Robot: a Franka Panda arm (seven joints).
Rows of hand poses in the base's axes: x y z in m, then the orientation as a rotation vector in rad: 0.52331, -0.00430, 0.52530, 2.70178, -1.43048, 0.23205; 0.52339, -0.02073, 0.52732, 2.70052, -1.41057, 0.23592; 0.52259, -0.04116, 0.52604, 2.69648, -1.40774, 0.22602; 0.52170, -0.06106, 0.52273, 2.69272, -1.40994, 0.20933; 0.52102, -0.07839, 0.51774, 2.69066, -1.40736, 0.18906; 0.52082, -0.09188, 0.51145, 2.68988, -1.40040, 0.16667; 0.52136, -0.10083, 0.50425, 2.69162, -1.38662, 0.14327; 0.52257, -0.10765, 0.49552, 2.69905, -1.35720, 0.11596; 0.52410, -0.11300, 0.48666, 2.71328, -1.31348, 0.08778
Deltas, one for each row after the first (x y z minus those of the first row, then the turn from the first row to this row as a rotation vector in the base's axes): 0.00008, -0.01643, 0.00202, -0.01084, 0.00278, 0.01043; -0.00072, -0.03686, 0.00074, -0.01289, 0.01091, 0.01019; -0.00161, -0.05676, -0.00257, -0.01078, 0.02191, 0.00711; -0.00229, -0.07409, -0.00756, -0.00848, 0.03558, 0.00716; -0.00249, -0.08758, -0.01385, -0.00644, 0.05110, 0.01002; -0.00195, -0.09653, -0.02105, -0.00500, 0.06790, 0.01755; -0.00074, -0.10335, -0.02978, -0.00459, 0.08862, 0.03574; 0.00079, -0.10870, -0.03864, -0.00412, 0.11047, 0.06447
